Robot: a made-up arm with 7 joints.
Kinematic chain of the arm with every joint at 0, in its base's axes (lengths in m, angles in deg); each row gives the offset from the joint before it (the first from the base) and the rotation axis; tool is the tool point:
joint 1: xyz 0 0 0 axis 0 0.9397 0.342
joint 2: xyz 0 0 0 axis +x
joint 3: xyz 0 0 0 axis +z
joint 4: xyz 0.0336 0 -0.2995 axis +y
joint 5: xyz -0.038 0 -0.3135 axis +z
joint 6: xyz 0 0 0 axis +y
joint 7: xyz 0 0 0 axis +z
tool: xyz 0 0 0
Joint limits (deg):
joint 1: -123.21..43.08
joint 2: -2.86..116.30
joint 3: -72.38..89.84
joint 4: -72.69..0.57
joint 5: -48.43..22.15
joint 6: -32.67..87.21
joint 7: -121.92..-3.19
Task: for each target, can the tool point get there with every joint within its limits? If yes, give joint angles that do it. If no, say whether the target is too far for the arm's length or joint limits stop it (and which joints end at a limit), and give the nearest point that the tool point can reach.
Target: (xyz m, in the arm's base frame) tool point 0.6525 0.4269 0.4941
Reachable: no: too far | nearest point 0.4362 0.2854 0.3303 | short by 0.306 m
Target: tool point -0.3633 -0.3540 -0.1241
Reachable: no: joint limits stop it (at a limit: joint 1, joint 2, joint 3) | nearest point -0.1428 -0.3216 -0.4243 | short by 0.374 m
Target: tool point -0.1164 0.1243 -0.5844
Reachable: yes | joints 22.77 23.33 -43.95 -32.30 -28.61 58.65 -46.20
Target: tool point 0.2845 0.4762 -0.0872
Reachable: yes | joints 2.21 80.53 0.40 -62.37 -37.85 -20.46 -13.31
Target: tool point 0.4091 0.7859 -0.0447
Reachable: no: too far | nearest point 0.2846 0.5467 -0.0311 | short by 0.270 m
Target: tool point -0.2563 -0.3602 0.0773
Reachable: no: joint limits stop it (at a limit: joint 1, joint 2, joint 4) | nearest point 0.1345 -0.4805 0.1964 | short by 0.426 m
